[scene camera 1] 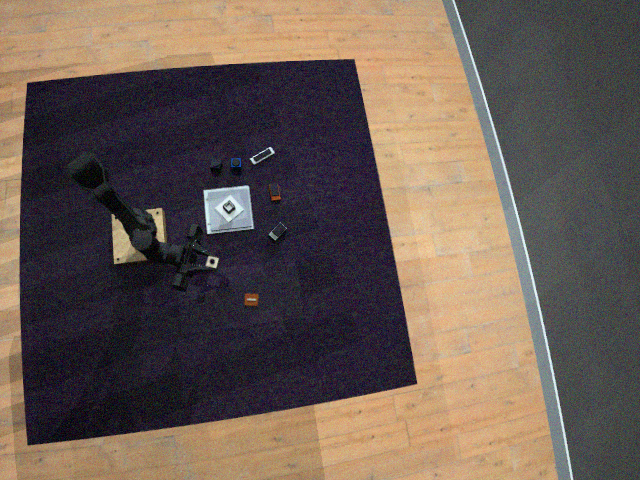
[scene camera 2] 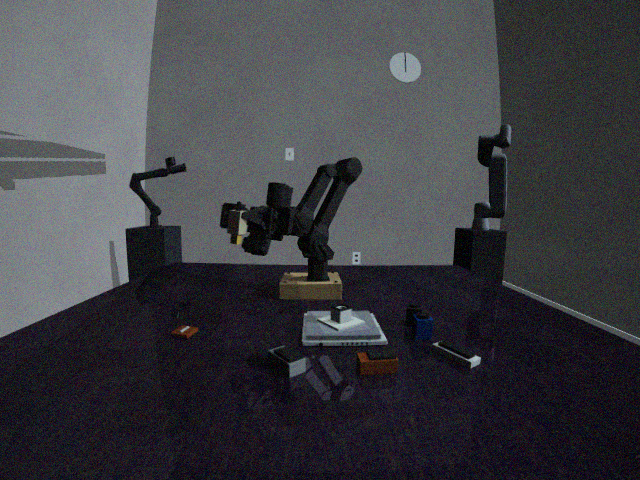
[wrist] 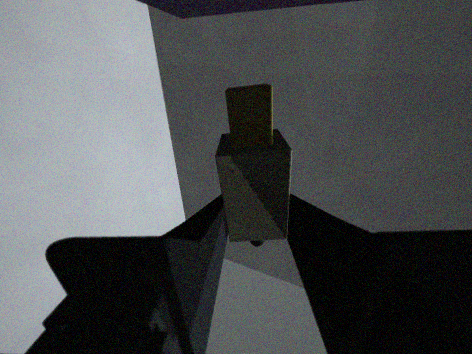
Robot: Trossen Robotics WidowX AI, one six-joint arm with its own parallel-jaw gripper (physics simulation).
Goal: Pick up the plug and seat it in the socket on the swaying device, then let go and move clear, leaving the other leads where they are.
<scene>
my gripper: holds a plug [wrist: 253, 161]
a grey block [scene camera 2: 288, 361]: on the table
an orange-and-black block [scene camera 2: 377, 361]: on the table
</scene>
